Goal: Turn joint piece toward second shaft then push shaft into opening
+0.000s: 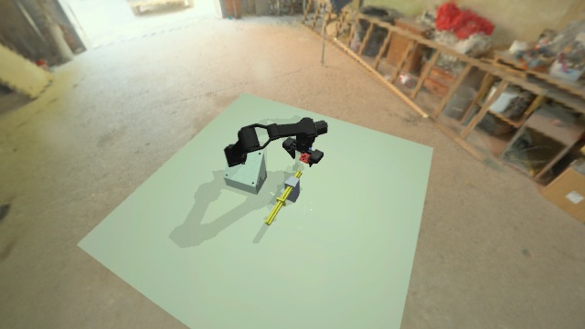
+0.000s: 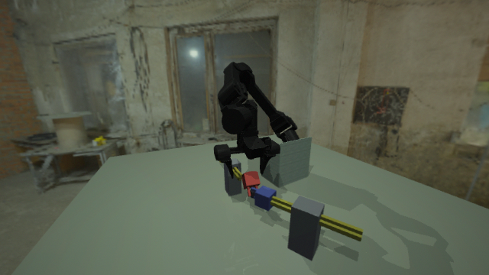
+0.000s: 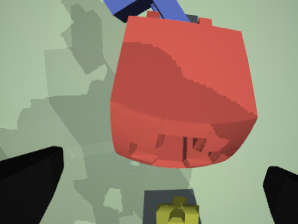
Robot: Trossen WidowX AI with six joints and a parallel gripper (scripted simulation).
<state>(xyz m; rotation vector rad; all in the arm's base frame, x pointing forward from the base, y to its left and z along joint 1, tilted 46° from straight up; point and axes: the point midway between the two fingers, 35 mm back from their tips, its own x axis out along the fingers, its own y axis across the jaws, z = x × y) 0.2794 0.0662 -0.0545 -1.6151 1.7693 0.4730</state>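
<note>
Right now my gripper tip is 1 cm short of the red joint piece and 3 cm to the right of it.
</note>
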